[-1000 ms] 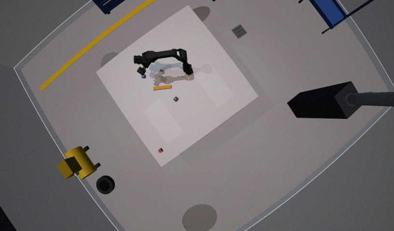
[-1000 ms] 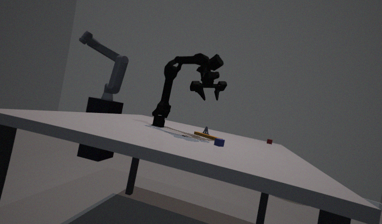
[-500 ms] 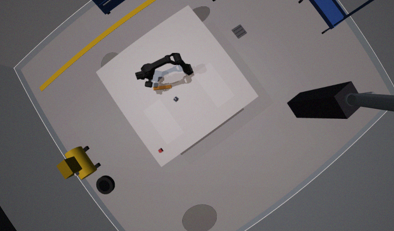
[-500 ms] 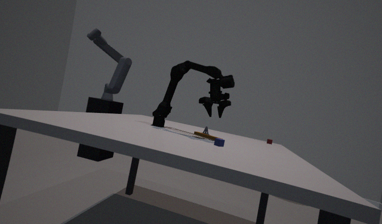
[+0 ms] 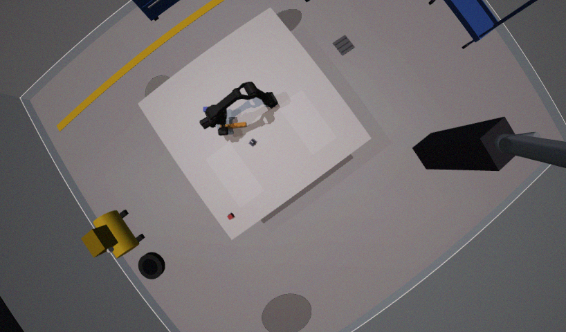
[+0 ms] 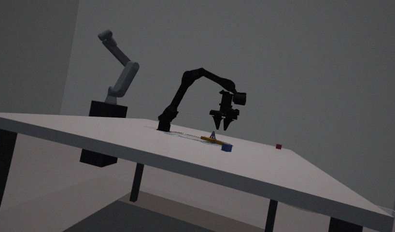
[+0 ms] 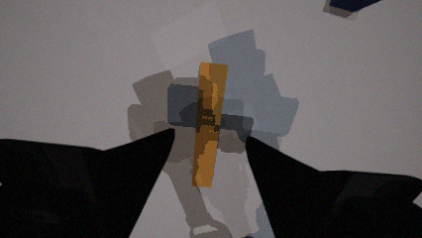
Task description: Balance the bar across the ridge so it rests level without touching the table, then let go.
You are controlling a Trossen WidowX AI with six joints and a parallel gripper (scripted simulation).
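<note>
My gripper tip is 3 cm past the orange bar, 2 cm to the right of it and 7 cm above it. From my gripper tip the other things lie so: ridge: 7 cm behind, 20 cm to the left, 3 cm below; blue cube: 7 cm ahead, 20 cm to the right, 6 cm below; red cube: 38 cm ahead, 55 cm to the left, 6 cm below.
</note>
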